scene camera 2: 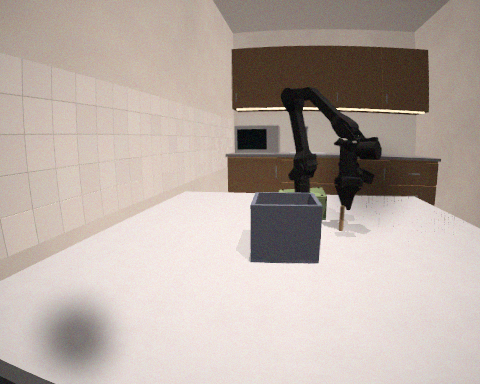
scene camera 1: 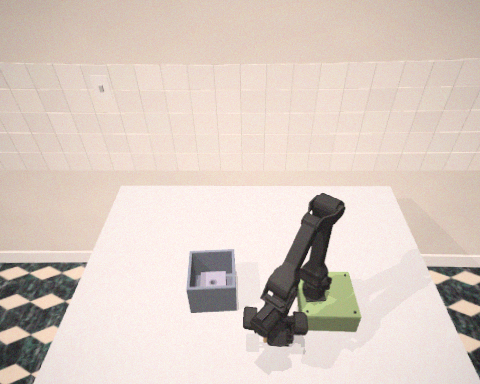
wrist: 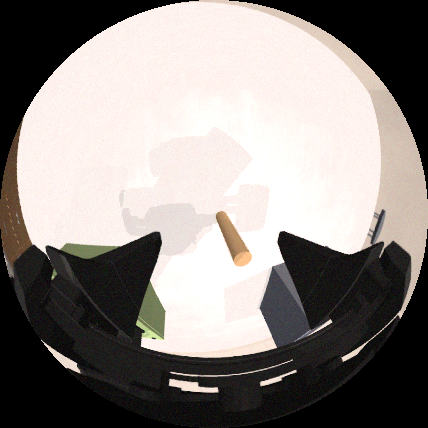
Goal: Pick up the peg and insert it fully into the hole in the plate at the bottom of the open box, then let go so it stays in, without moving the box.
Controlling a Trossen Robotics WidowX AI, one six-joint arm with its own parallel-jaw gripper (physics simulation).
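Places are measured from the arm's base along level axes (x down, y right, z back), in metres.
Pixels of known places: gripper, fingertip midpoint: (scene camera 2: 345, 208) (wrist: 220, 238); arm's base, link origin: (scene camera 1: 314, 293).
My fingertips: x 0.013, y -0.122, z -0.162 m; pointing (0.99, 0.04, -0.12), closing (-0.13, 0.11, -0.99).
For each thing: its middle in the pictures, then the offset to it from my fingertips. "pt": a spot on its surface instead. Level surfaces: height alone.
- thin tan peg, body centre: (wrist: 229, 232) (scene camera 2: 341, 218) (scene camera 1: 265, 334) dx +0.029, dy +0.014, dz -0.013 m
- open grey-blue box, body centre: (wrist: 308, 300) (scene camera 2: 284, 225) (scene camera 1: 212, 280) dx +0.000, dy +0.208, dz -0.176 m
- pale plate, body centre: (scene camera 1: 213, 286) dx +0.035, dy +0.208, dz -0.176 m
- dark hole, surface spot: (scene camera 1: 213, 282) pt dx +0.025, dy +0.216, dz -0.175 m
- white table, surface height: dx +0.069 m
The thin tan peg (scene camera 1: 264, 340) (scene camera 2: 341, 218) (wrist: 234, 240) stands upright on the table; in scene camera 1 the arm hides most of it. My gripper (scene camera 2: 348, 207) (wrist: 220, 238) is open and points down, with nothing between its fingers. Its fingertips are around the height of the peg's top in scene camera 2, and in the wrist view the peg shows between the two fingers, nearer the right one. The open grey-blue box (scene camera 1: 212, 300) (scene camera 2: 285, 232) (wrist: 281, 312) stands apart from the peg. Inside it lies a pale plate (scene camera 1: 220, 276) with a dark hole (scene camera 1: 213, 282).
A green block (scene camera 1: 344, 295) (scene camera 2: 321, 206) (wrist: 156, 310) sits at the arm's base, beside the gripper. The box's raised walls stand between the peg's side of the table and the plate. The white table (scene camera 1: 165, 215) (scene camera 2: 200, 300) carries these things. A tiled wall (scene camera 1: 225, 115) is behind it.
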